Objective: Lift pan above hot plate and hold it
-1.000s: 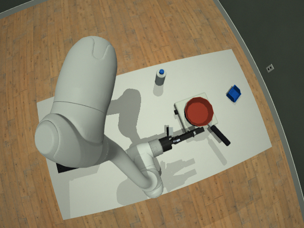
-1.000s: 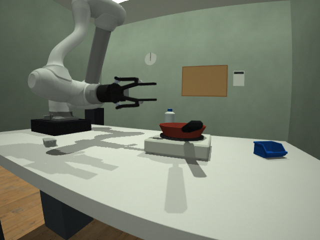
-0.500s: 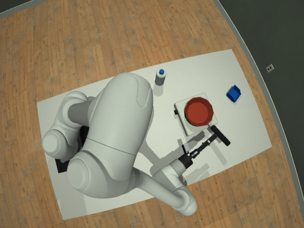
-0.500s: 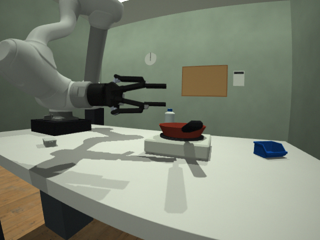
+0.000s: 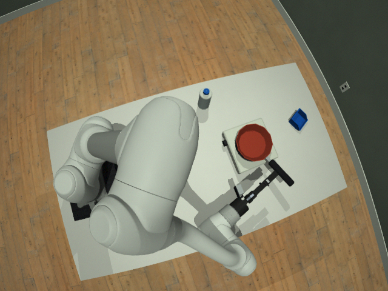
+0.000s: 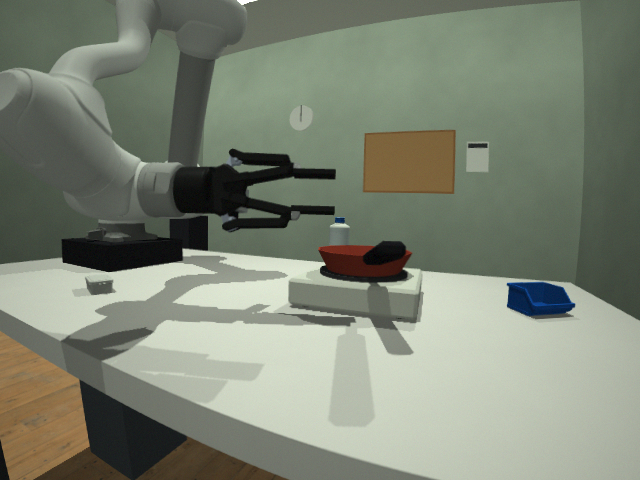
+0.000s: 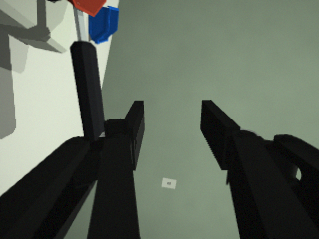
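My gripper is now 50 mm short of the red pan, 140 mm to the right of it and 120 mm above it. Round my hand: blue bin (390 mm ahead, 250 mm to the left, 190 mm below); hot plate (10 mm ahead, 190 mm to the left, 180 mm below); small grey box (490 mm behind, 60 mm to the right, 200 mm below).
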